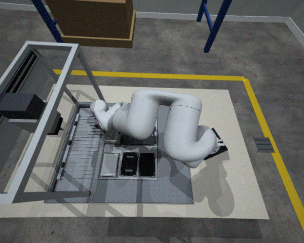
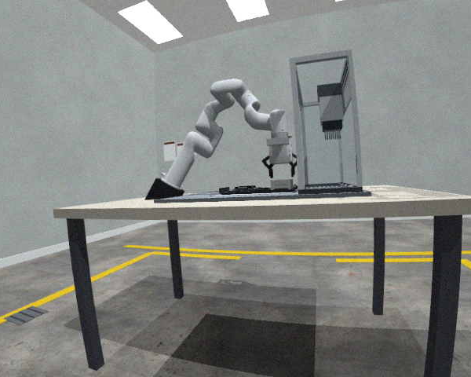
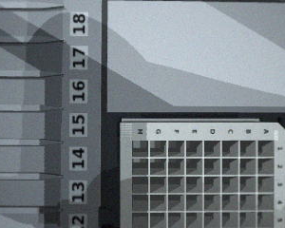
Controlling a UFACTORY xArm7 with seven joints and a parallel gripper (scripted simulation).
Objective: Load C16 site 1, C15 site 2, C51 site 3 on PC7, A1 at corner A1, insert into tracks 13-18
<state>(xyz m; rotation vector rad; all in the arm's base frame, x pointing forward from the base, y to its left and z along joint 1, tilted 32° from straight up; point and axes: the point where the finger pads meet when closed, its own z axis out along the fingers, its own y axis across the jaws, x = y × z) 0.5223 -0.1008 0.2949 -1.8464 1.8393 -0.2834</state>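
Right now my hand is 4 cm above the white 384-well plate C16. The rest, counted from my hand: nest S3: 1 cm behind, 19 cm to the left, 6 cm below; dark carrier PC7: 11 cm behind, 1 cm to the right, 5 cm below; small white corner mark: 17 cm behind, 11 cm to the left, 6 cm below.
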